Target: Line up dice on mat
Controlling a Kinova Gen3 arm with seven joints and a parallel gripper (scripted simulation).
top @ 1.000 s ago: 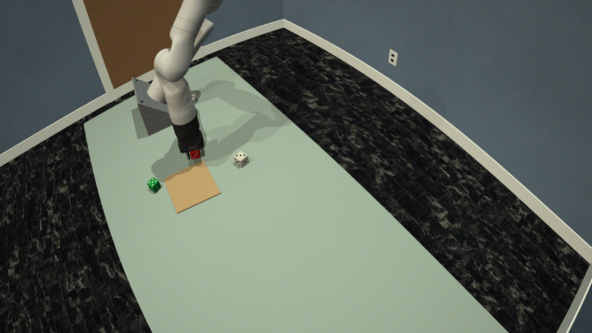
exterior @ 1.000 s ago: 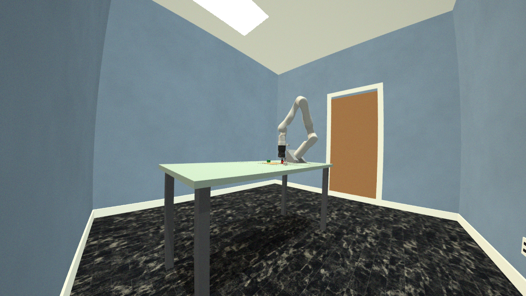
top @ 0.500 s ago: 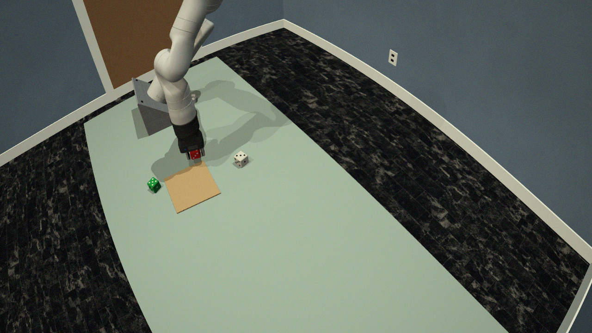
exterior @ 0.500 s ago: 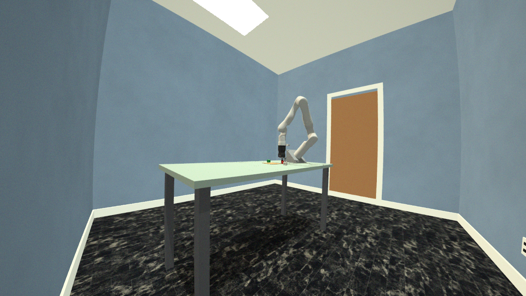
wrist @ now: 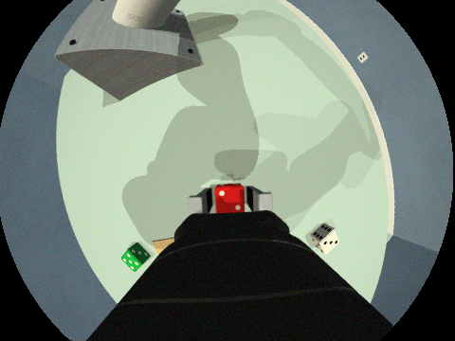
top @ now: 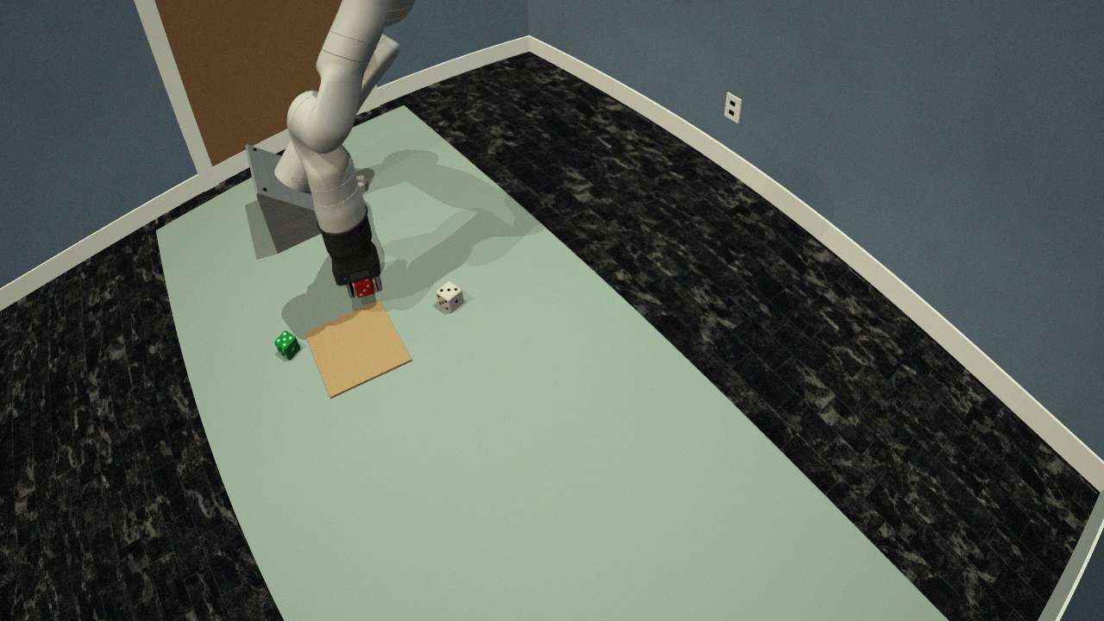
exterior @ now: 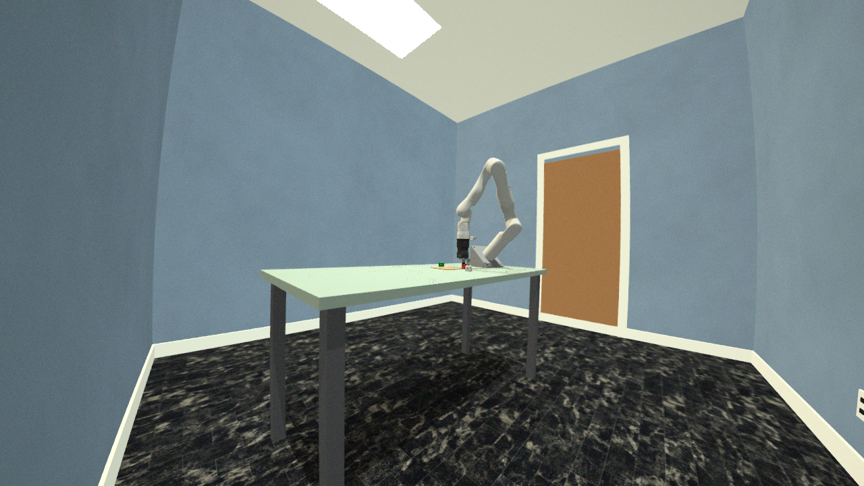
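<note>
Now: hand right at the red die. The rest, counted from my hand: green die 6 cm ahead, 16 cm to the right; tan mat 11 cm ahead, 5 cm to the right, 2 cm below; white die 10 cm ahead, 12 cm to the left.
</note>
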